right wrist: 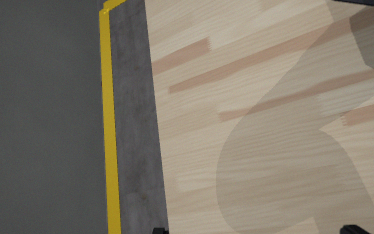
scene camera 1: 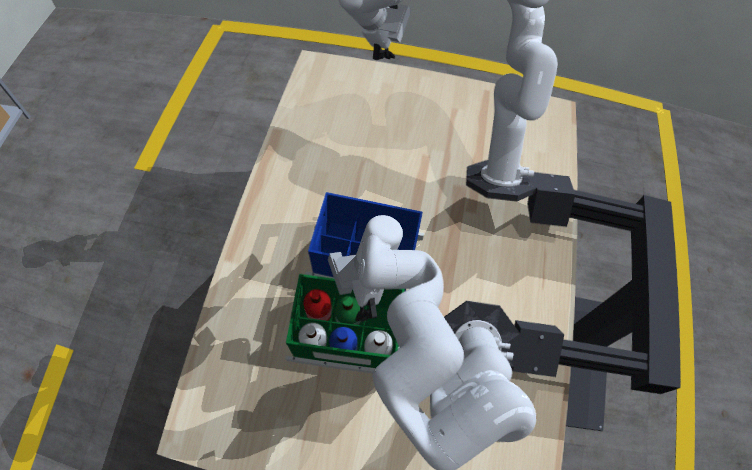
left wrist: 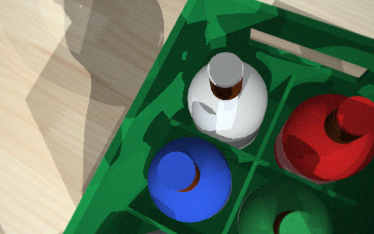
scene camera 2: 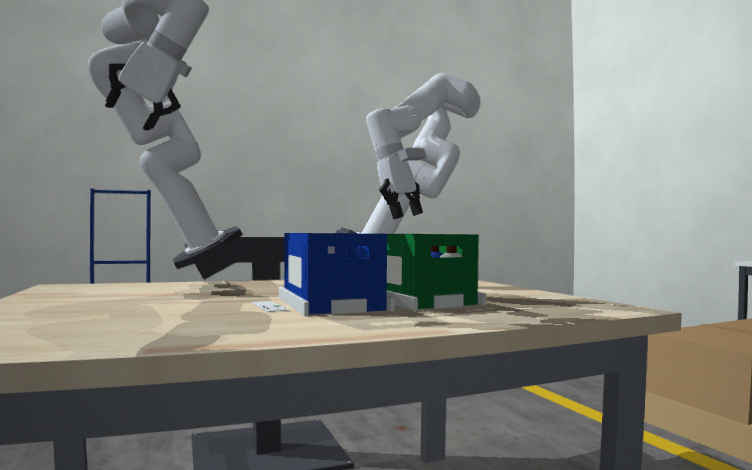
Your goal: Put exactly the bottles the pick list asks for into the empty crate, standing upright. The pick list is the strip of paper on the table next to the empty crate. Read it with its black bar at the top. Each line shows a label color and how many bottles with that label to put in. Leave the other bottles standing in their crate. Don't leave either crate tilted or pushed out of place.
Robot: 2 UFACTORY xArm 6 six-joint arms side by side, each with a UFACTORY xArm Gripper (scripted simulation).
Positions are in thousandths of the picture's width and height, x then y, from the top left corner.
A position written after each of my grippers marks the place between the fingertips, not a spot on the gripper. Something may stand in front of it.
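Observation:
Left gripper (scene camera 2: 543, 461), (scene camera 1: 473, 644). Right gripper (scene camera 2: 170, 252). Blue crate (scene camera 2: 477, 573), (scene camera 1: 455, 469); out of frame in the right wrist view, out of frame in the left wrist view. Green crate (scene camera 2: 547, 578), (scene camera 1: 408, 603), (left wrist: 426, 489). Blue bottle (left wrist: 504, 763).

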